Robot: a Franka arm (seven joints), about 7 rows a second.
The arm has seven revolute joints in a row. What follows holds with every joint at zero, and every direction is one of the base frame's. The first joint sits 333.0 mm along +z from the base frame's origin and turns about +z. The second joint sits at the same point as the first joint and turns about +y. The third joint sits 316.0 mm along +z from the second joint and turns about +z. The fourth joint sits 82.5 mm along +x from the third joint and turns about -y. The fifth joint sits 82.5 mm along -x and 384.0 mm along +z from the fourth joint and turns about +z. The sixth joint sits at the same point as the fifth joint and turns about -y. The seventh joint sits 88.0 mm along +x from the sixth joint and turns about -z. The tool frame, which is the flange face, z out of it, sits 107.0 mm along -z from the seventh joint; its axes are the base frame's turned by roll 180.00, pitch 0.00 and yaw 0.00 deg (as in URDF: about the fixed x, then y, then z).
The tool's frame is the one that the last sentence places.
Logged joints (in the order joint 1, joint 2, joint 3, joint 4, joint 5, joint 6, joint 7), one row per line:
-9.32 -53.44 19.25 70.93 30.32 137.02 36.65
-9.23 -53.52 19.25 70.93 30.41 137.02 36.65
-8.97 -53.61 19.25 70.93 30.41 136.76 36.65
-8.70 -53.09 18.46 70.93 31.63 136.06 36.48
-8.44 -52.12 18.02 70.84 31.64 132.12 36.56
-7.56 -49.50 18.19 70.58 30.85 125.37 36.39
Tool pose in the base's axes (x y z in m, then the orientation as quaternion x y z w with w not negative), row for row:
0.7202 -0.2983 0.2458 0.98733 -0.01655 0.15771 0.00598
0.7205 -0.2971 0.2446 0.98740 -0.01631 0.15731 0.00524
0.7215 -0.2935 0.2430 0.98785 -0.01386 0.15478 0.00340
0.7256 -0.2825 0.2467 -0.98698 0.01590 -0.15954 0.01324
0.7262 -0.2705 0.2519 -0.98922 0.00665 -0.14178 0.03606
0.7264 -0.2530 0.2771 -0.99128 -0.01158 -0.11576 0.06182
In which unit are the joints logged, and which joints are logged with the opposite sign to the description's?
The joints are logged in degrees. Opposite sign: joint 2, joint 3, joint 4, joint 7.
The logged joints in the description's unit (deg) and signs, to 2 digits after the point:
-9.32 53.44 -19.25 -70.93 30.32 137.02 -36.65
-9.23 53.52 -19.25 -70.93 30.41 137.02 -36.65
-8.97 53.61 -19.25 -70.93 30.41 136.76 -36.65
-8.70 53.09 -18.46 -70.93 31.63 136.06 -36.48
-8.44 52.12 -18.02 -70.84 31.64 132.12 -36.56
-7.56 49.50 -18.19 -70.58 30.85 125.37 -36.39

